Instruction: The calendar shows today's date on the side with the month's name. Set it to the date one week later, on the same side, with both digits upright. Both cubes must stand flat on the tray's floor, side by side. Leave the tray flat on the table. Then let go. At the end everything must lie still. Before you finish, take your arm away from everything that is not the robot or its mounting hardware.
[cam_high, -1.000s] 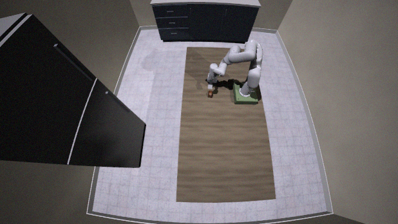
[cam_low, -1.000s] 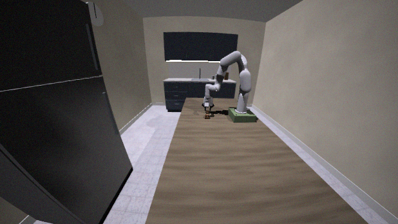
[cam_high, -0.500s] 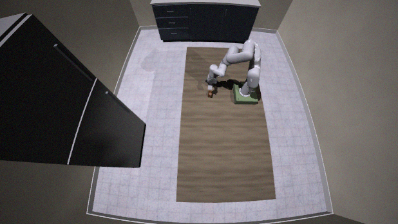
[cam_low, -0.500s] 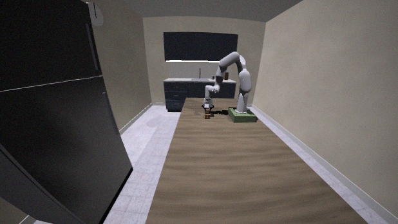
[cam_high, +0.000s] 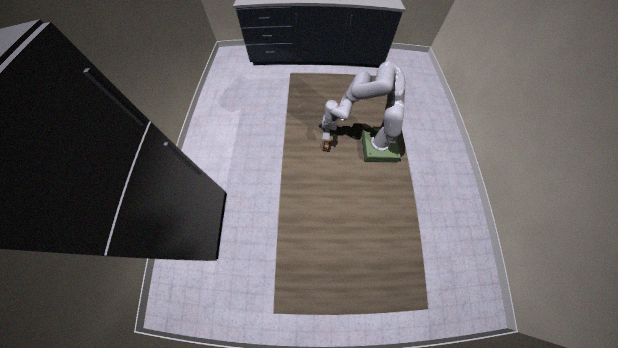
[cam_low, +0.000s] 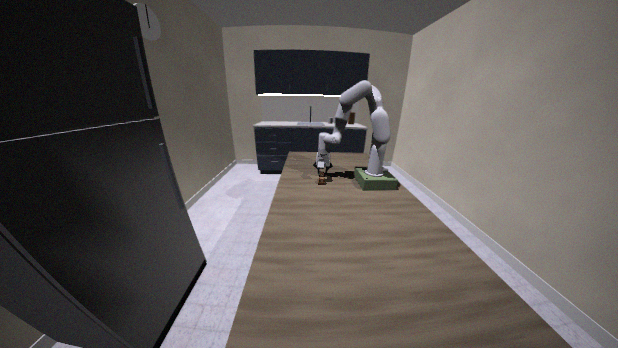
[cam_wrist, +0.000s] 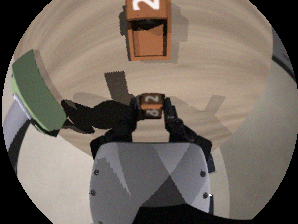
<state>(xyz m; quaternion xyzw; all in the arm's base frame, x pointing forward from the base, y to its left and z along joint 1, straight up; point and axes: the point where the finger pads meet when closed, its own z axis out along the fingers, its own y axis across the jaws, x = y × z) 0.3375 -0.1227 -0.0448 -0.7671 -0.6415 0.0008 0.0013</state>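
Now: the calendar cube 20 mm ahead of my hand, 120 mm to the left of it and 10 mm below it. Also, from my hand: calendar tray: 20 mm ahead, 100 mm to the left, 20 mm below.
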